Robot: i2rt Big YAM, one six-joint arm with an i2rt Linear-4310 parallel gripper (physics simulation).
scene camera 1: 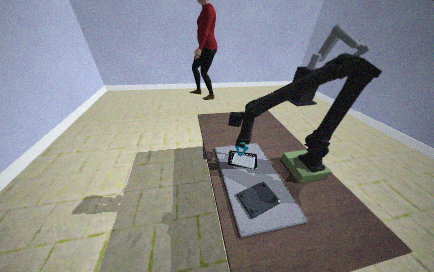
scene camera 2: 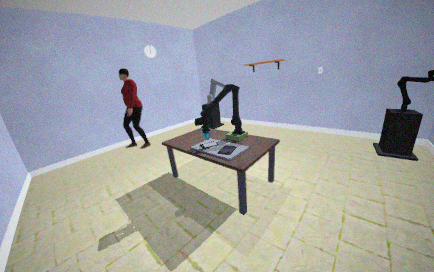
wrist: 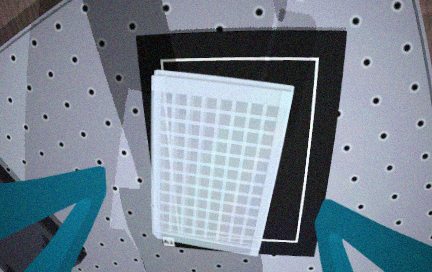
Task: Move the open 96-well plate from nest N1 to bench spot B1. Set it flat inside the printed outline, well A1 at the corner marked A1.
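Pixels of known places: gripper, fingertip midpoint: (scene camera 1: 241,151) (scene camera 2: 207,139) (wrist: 213,197); arm's base at its link origin: (scene camera 1: 310,163) (scene camera 2: 238,132).
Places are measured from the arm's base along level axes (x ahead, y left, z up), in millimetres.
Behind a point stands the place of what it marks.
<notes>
The pale, clear 96-well plate (scene camera 1: 243,160) @(y -131, x 351, z -23 mm) (scene camera 2: 210,144) @(y -133, x 345, z -32 mm) (wrist: 215,165) @(y -146, x 352, z -25 mm) rests on the black card of spot B1 (wrist: 330,100) @(y -227, x 356, z -38 mm). It is turned slightly from the white outline (wrist: 240,59) @(y -188, x 403, z -38 mm). In the wrist view it covers the outline's left line and overlaps its bottom line, with black card showing at the top and right. A small A1 label (wrist: 168,242) @(y -81, x 309, z -24 mm) shows at its lower-left corner. The dark nest N1 (scene camera 1: 258,199) @(y 108, x 383, z -29 mm) (scene camera 2: 228,149) @(y 112, x 380, z -29 mm) is empty. My gripper (scene camera 1: 242,150) @(y -158, x 360, z 30 mm) (scene camera 2: 206,136) @(y -158, x 360, z 30 mm) (wrist: 213,197) @(y -158, x 360, z 30 mm) is open above the plate, its teal fingers apart on either side in the wrist view.
The grey perforated board (scene camera 1: 247,227) @(y 199, x 480, z -40 mm) (scene camera 2: 196,148) @(y -221, x 464, z -45 mm) lies on the brown table (scene camera 1: 350,240) @(y 344, x 103, z -53 mm) (scene camera 2: 175,142) @(y -609, x 427, z -53 mm). The arm's green base block (scene camera 1: 307,175) @(y 66, x 80, z -3 mm) (scene camera 2: 236,136) @(y 37, x 108, z -2 mm) stands beside the board. A person in red (scene camera 1: 206,30) (scene camera 2: 130,95) is beyond the table.
</notes>
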